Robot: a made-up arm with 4 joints.
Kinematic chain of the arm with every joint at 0, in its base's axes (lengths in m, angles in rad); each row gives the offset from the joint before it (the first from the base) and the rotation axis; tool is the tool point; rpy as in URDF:
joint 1: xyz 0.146 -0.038 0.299 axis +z
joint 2: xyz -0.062 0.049 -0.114 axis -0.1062 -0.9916 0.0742
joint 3: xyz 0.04 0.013 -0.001 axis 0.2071 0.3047 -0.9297
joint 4: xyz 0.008 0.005 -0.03 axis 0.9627 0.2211 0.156
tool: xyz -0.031 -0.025 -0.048 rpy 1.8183 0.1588 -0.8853
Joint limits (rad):
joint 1: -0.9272..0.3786
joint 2: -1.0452..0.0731
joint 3: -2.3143..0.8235
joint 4: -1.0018..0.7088
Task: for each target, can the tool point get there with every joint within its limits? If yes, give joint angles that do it. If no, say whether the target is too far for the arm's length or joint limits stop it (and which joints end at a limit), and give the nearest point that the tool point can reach.
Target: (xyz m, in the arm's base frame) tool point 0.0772 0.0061 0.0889
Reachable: yes | joints -0.0140 -0.6046 -0.9788 0.5488
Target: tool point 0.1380 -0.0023 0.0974
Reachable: yes | joints -0.6912 -0.4212 -0.8297 -0.2853
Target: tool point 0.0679 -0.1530 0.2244
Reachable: no: joint limits stop it (at a limit: joint 1, joint 2, joint 4) | nearest point 0.0443 -0.0514 0.1517 | short by 0.127 m
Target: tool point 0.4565 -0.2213 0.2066
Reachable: no: too far | nearest point 0.2427 -0.0279 0.1688 | short by 0.291 m
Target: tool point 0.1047 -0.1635 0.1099
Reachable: no: joint limits stop it (at a limit: joint 1, joint 4) | nearest point 0.0756 -0.0540 0.1188 | short by 0.114 m
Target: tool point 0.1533 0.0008 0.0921
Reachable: yes | joints -0.2116 -0.4669 -1.4600 -0.2151
